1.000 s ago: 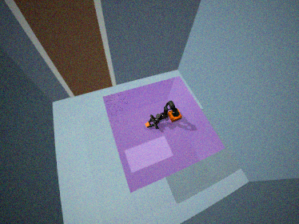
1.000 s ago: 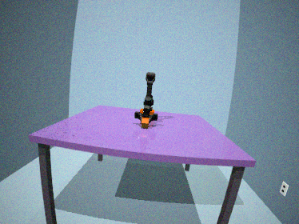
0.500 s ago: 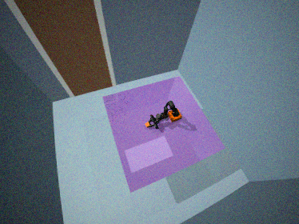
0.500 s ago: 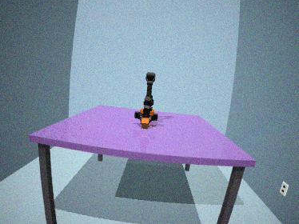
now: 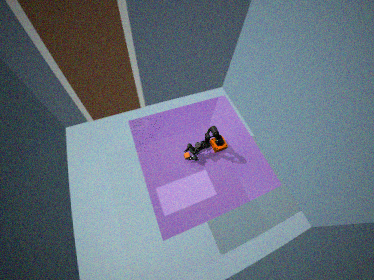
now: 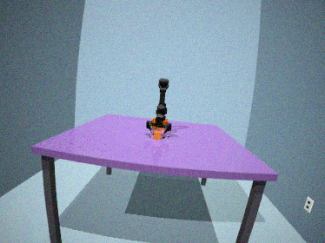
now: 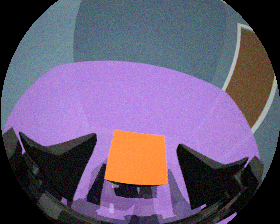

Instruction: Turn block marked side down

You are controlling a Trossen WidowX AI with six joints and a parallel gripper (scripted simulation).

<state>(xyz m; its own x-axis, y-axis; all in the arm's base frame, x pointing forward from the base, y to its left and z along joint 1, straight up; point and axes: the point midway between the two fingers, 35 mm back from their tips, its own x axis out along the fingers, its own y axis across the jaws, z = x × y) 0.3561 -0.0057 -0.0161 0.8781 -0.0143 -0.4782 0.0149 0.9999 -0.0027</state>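
Now: gripper tip 30 mm past the block and 20 mm above it.
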